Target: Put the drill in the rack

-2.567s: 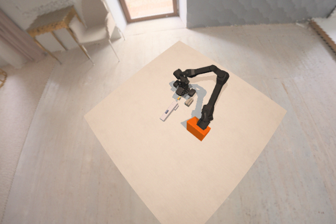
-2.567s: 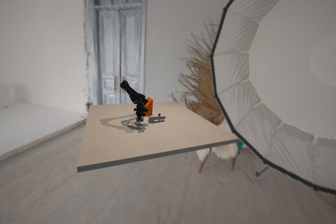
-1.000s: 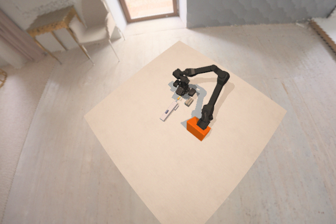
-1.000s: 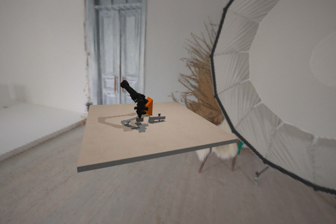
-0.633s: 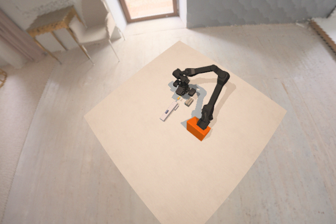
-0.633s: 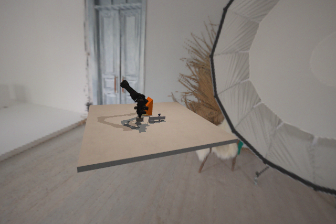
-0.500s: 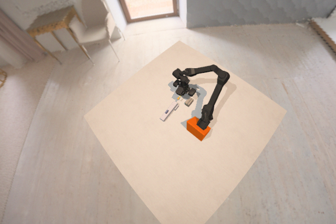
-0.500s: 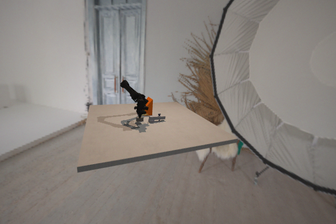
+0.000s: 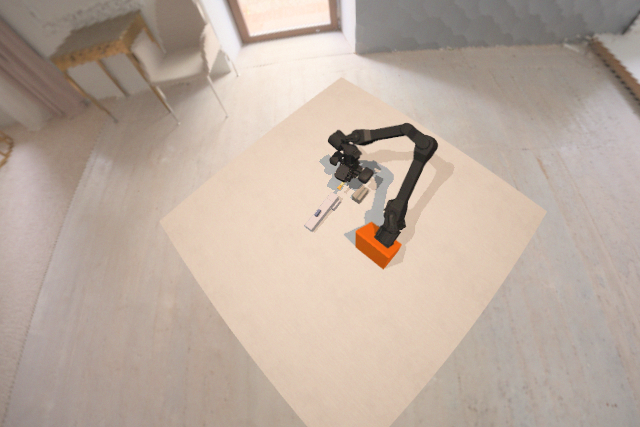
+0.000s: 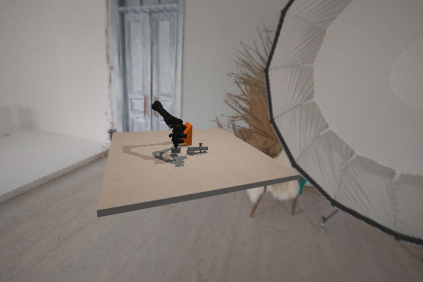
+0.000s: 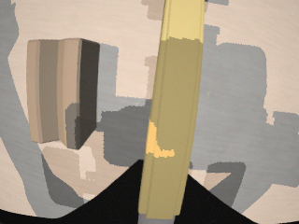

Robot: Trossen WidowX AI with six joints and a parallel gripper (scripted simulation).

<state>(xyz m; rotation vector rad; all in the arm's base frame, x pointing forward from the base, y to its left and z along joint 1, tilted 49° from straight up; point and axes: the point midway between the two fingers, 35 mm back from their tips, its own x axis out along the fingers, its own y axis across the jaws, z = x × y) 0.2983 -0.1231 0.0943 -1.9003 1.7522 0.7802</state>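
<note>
Right now my gripper tip is 70 mm past the dark boxy part, 20 mm to the right of it and 40 mm above it. The rest, counted from my gripper tip: key (20 mm behind, 220 mm to the left, 10 mm below); then grey holder (10 mm behind, 190 mm to the left, 30 mm below); then drill (40 mm to the left, 30 mm above).
</note>
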